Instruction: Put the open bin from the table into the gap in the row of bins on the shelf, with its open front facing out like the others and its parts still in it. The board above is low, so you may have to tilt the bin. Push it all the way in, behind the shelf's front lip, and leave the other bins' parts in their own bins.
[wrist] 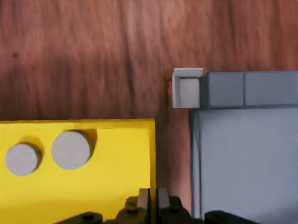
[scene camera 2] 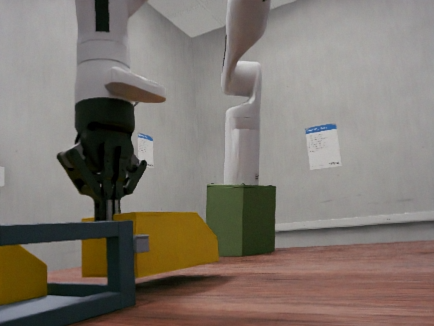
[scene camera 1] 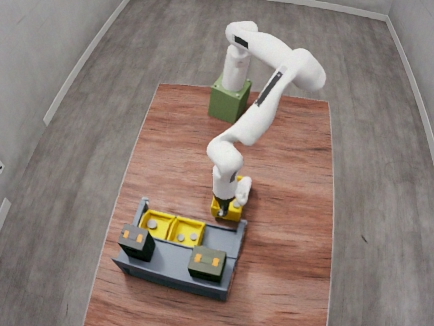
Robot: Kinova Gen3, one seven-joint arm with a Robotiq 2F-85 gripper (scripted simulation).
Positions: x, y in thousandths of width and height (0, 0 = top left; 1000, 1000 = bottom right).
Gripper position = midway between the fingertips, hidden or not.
In view: my gripper (scene camera 2: 250, 710), a yellow bin (scene camera 2: 409, 738) and a grey shelf (scene camera 1: 388, 817).
The grey shelf also shows in the wrist view (wrist: 794, 618). My gripper shows as well in the wrist view (wrist: 515, 913).
